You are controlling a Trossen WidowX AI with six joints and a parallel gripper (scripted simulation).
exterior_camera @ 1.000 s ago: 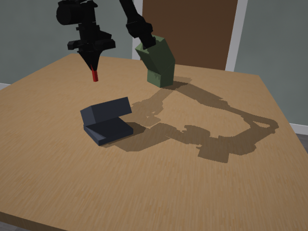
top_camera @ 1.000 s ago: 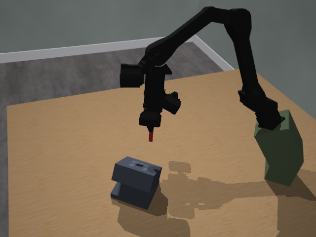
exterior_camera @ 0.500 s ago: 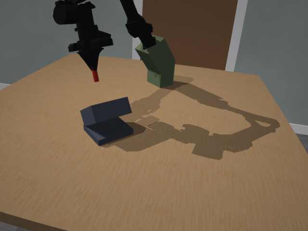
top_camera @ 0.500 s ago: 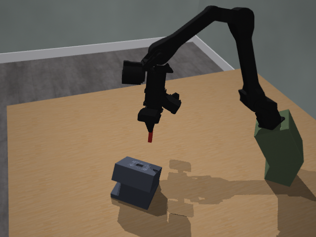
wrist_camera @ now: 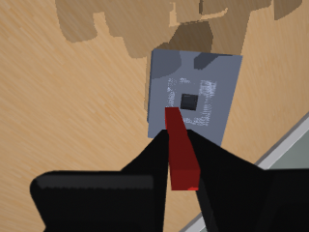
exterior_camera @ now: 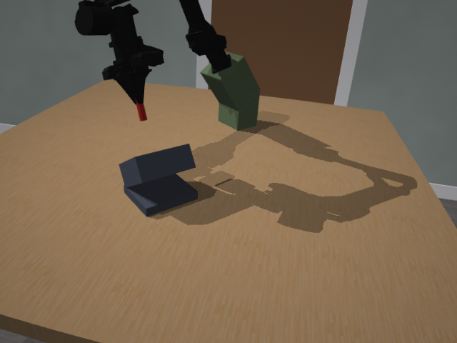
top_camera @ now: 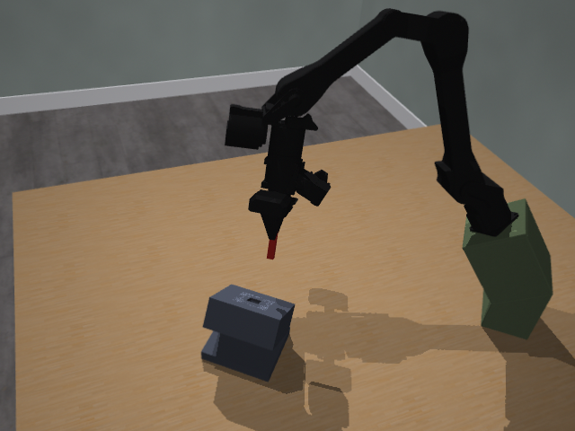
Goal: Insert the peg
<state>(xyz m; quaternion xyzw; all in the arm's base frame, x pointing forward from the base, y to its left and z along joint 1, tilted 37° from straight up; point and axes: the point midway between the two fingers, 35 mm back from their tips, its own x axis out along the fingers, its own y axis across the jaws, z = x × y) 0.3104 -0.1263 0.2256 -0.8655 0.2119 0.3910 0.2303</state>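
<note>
Now: hand 100 mm short of the dark base block, 60 mm to the right of it and 210 mm above it. The rest, counted from my hand: red peg: 10 mm ahead, 10 mm to the left, 30 mm below.
</note>
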